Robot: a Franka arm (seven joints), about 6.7 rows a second.
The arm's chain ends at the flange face. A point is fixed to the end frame.
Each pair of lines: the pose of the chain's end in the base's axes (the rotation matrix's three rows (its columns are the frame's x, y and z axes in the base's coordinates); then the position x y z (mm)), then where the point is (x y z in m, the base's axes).
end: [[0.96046 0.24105 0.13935], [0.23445 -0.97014 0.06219], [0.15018 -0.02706 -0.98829]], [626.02 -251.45 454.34]
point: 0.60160 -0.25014 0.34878
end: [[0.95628 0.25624 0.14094], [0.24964 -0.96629 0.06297], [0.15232 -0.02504 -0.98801]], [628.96 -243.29 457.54]
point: 0.60480 -0.24251 0.35192
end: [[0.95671 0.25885 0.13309], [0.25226 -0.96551 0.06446], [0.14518 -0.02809 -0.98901]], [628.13 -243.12 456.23]
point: 0.60315 -0.24230 0.35080
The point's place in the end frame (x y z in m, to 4 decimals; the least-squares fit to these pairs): -0.0390 -0.0043 0.1010
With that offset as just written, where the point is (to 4 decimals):
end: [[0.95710 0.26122 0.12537], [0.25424 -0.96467 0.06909], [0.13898 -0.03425 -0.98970]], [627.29 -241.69 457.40]
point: 0.6015 -0.2405 0.3522
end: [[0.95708 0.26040 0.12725], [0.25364 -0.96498 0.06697], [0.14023 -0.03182 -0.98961]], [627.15 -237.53 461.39]
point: 0.6016 -0.2365 0.3561
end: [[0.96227 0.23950 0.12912], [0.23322 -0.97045 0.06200], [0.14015 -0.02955 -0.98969]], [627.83 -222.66 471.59]
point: 0.6023 -0.2213 0.3663
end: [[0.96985 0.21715 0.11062], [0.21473 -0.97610 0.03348], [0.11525 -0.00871 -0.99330]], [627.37 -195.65 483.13]
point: 0.5998 -0.1964 0.3783
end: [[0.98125 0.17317 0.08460], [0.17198 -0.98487 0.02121], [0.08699 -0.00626 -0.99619]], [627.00 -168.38 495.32]
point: 0.5965 -0.1687 0.3913
